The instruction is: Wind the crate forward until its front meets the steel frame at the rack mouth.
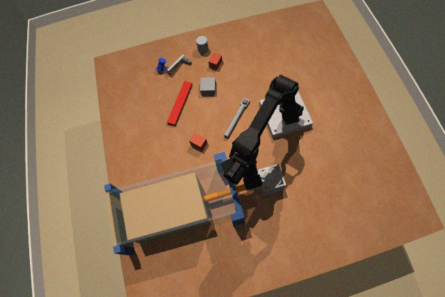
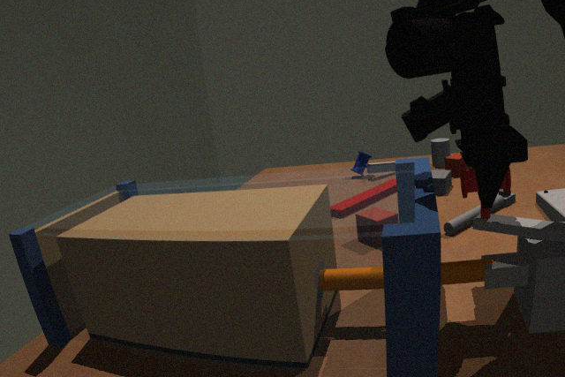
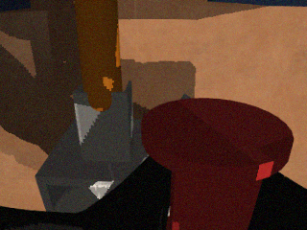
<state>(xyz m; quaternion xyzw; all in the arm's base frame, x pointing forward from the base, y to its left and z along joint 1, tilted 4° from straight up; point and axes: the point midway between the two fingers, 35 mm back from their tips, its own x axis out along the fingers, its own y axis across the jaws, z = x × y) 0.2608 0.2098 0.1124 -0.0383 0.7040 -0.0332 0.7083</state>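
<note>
Now: gripper tip 7 cm short of the blue frame, 5 cm to the right of it and 1 cm above it. Also, from my gripper tip: red knob: 2 cm above; then winch handle: 3 cm behind, 2 cm to the left, 1 cm below; then grey winch: 10 cm behind, 9 cm below, 4 cm to the left.
</note>
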